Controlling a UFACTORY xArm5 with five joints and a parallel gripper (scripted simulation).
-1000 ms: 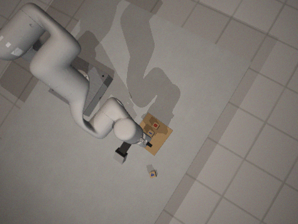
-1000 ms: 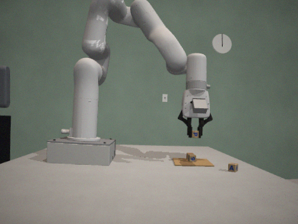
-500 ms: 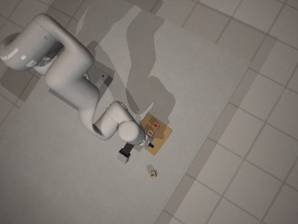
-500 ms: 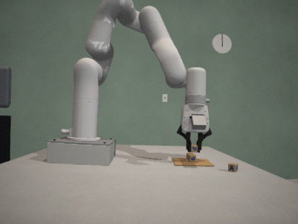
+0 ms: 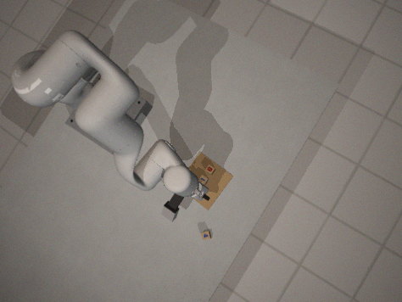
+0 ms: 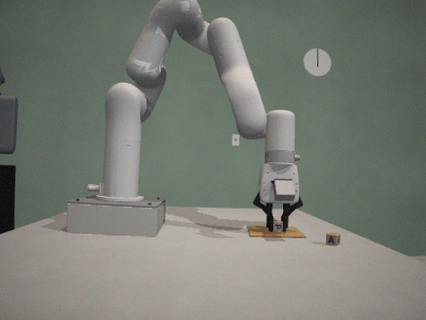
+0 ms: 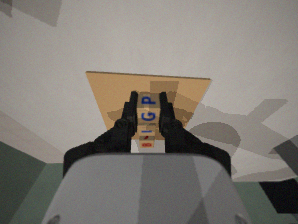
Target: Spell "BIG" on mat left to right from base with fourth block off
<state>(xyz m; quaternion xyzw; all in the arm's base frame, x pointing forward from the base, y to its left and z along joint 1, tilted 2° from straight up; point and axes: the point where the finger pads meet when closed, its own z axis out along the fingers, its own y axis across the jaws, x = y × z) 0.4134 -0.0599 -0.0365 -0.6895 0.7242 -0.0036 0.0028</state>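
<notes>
My hand is 40 mm to the right of the mat and 30 mm above it.
</notes>
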